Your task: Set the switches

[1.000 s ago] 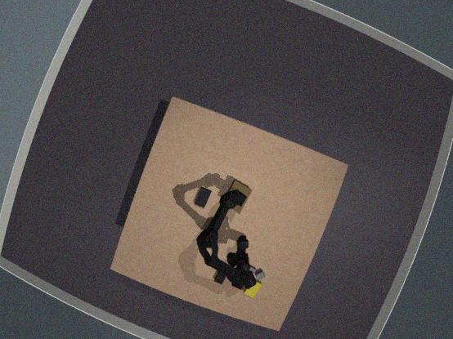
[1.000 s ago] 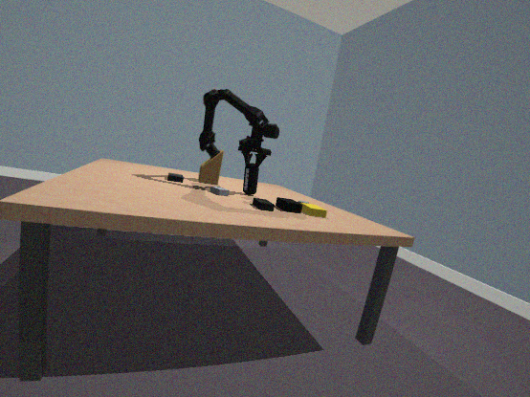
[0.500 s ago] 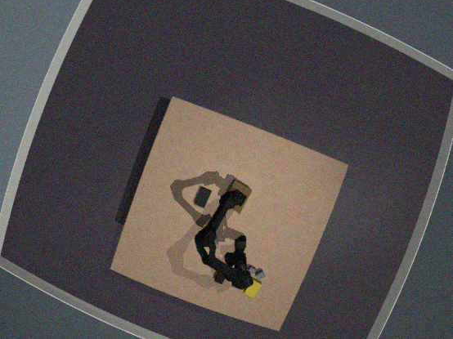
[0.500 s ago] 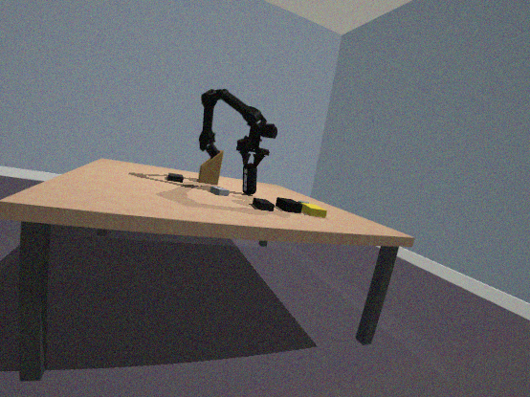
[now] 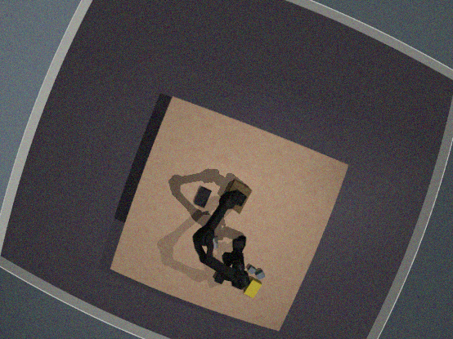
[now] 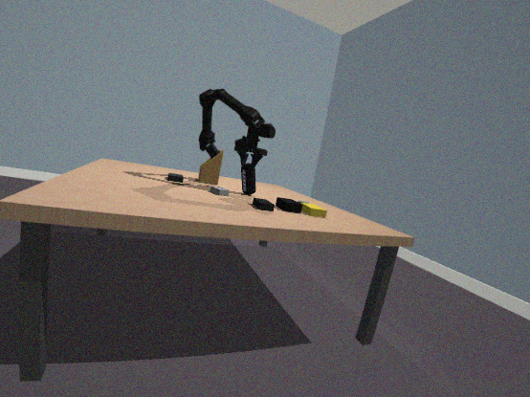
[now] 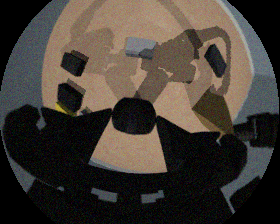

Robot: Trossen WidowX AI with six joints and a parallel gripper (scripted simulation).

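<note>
The light grey block is 120 mm to the right of my gripper tip, 120 mm below it and 80 mm ahead of it. Also, from my gripper tip: dark module 330 mm to the right, 150 mm behind, 120 mm below; yellow block 270 mm to the left, 240 mm ahead, 120 mm below.
</note>
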